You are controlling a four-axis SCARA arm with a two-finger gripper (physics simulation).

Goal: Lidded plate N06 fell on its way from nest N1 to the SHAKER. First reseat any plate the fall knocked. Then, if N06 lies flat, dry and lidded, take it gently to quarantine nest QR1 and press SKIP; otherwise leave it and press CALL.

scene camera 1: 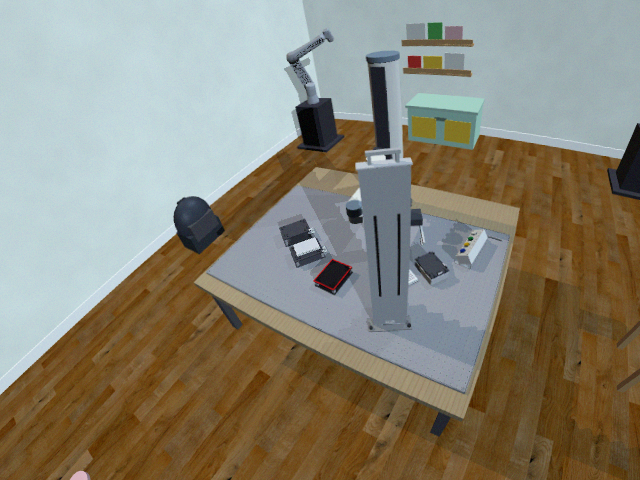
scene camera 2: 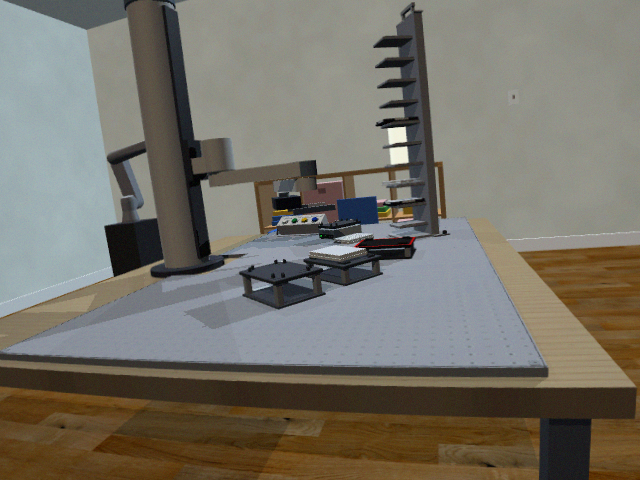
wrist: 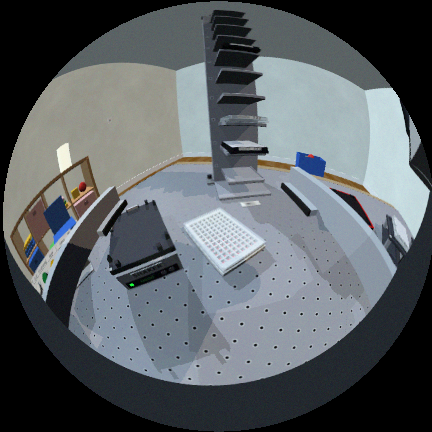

The same spot on a button box: [scene camera 2: 300,225] is [scene camera 1: 464,243].
